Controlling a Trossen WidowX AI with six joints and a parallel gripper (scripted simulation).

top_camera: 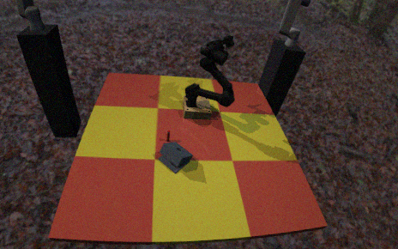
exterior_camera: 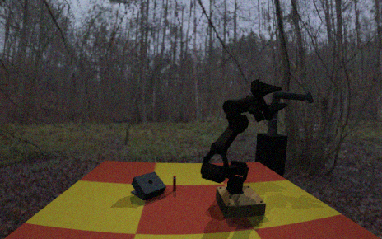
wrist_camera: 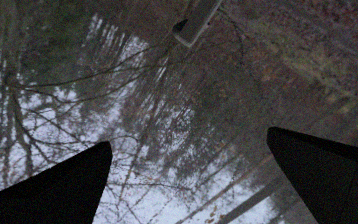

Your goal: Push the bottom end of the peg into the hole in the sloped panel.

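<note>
Right now the red round peg is 44 cm below my gripper tip, 37 cm ahead of it and 34 cm to the right of it. From my gripper tip the other things lie so: grey sloped panel (50 cm ahead, 45 cm below, 31 cm to the right).
</note>
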